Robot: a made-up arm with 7 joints. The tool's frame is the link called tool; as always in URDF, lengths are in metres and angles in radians. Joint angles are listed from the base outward.
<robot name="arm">
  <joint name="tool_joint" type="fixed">
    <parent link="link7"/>
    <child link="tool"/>
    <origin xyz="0.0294 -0.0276 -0.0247" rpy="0 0 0"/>
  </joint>
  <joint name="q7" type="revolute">
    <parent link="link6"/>
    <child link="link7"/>
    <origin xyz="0.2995 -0.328 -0.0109" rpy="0 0 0"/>
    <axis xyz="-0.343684 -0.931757 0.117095"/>
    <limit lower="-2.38" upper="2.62"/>
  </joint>
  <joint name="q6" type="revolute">
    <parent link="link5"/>
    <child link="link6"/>
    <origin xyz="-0.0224 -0.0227 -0.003" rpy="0 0 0"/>
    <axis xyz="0 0 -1"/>
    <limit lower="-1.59" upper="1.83"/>
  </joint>
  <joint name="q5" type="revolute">
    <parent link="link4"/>
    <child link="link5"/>
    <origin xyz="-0.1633 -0.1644 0.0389" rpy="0 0 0"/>
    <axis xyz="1 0 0"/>
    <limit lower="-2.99" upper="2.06"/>
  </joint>
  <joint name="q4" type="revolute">
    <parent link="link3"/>
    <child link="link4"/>
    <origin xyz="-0.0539 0.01 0.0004" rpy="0 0 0"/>
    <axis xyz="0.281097 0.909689 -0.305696"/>
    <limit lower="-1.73" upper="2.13"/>
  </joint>
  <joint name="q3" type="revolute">
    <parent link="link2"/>
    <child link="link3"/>
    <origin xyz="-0.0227 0.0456 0.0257" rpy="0 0 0"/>
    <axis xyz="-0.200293 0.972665 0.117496"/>
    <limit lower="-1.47" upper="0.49"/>
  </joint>
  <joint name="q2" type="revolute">
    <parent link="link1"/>
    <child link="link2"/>
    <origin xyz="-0.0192 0.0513 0.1" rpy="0 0 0"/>
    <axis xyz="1 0 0"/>
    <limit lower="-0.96" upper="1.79"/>
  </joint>
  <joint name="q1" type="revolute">
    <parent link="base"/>
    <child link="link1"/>
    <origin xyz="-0.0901 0.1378 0.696" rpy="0 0 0"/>
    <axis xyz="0 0 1"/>
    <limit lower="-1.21" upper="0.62"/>
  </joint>
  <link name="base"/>
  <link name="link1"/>
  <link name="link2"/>
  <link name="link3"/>
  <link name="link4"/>
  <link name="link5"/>
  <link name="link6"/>
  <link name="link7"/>
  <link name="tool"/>
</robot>
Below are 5 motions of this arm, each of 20 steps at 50 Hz.
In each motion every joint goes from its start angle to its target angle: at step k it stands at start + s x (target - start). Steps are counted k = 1, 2, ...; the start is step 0. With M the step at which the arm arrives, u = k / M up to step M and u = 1 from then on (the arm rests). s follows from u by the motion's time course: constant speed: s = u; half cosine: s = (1 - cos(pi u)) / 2; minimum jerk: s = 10 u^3 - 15 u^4 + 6 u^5.
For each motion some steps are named. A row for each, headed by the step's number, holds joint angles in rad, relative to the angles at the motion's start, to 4 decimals.
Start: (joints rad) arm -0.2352 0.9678 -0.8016 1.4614 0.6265 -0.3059 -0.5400
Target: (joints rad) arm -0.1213 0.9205 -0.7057 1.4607 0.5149 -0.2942 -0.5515
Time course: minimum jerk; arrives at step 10
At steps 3, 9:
3: 0.0186 -0.0077 0.0156 -0.0001 -0.0182 0.0019 -0.0019
9: 0.1129 -0.0469 0.0951 -0.0007 -0.1106 0.0116 -0.0114

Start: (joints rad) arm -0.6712 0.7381 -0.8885 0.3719 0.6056 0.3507 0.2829
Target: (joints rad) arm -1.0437 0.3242 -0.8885 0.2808 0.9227 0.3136 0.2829
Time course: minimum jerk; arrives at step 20
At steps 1, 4, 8, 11, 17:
1: -0.0004 -0.0005 0.0000 -0.0001 0.0004 0.0000 0.0000
4: -0.0216 -0.0240 0.0000 -0.0053 0.0184 -0.0021 0.0000
8: -0.1182 -0.1314 0.0000 -0.0289 0.1007 -0.0118 0.0000
11: -0.2209 -0.2455 0.0000 -0.0540 0.1881 -0.0220 0.0000
17: -0.3626 -0.4029 0.0000 -0.0887 0.3087 -0.0361 0.0000

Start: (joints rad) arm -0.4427 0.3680 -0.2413 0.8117 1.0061 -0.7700 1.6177
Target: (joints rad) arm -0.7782 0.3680 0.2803 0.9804 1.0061 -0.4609 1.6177
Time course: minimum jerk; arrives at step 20
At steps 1, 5, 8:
1: -0.0004 0.0000 0.0006 0.0002 0.0000 0.0004 0.0000
5: -0.0347 0.0000 0.0540 0.0175 0.0000 0.0320 0.0000
8: -0.1065 0.0000 0.1656 0.0536 0.0000 0.0981 0.0000

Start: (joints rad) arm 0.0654 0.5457 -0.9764 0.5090 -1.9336 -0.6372 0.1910
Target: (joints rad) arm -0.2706 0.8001 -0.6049 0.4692 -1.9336 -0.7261 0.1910
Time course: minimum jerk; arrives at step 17
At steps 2, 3, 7, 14, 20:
2: -0.0046 0.0034 0.0050 -0.0005 0.0000 -0.0012 0.0000
3: -0.0139 0.0105 0.0154 -0.0016 0.0000 -0.0037 0.0000
7: -0.1136 0.0860 0.1256 -0.0135 0.0000 -0.0300 0.0000
14: -0.3221 0.2439 0.3561 -0.0382 0.0000 -0.0852 0.0000
20: -0.3360 0.2544 0.3715 -0.0398 0.0000 -0.0889 0.0000

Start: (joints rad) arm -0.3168 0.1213 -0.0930 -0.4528 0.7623 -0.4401 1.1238
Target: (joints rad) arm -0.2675 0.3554 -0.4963 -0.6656 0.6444 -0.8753 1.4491
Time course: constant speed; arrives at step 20
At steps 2, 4, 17, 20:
2: 0.0049 0.0234 -0.0403 -0.0213 -0.0118 -0.0435 0.0325
4: 0.0099 0.0468 -0.0807 -0.0426 -0.0236 -0.0870 0.0651
17: 0.0419 0.1990 -0.3428 -0.1809 -0.1002 -0.3699 0.2765
20: 0.0493 0.2341 -0.4033 -0.2128 -0.1179 -0.4352 0.3253

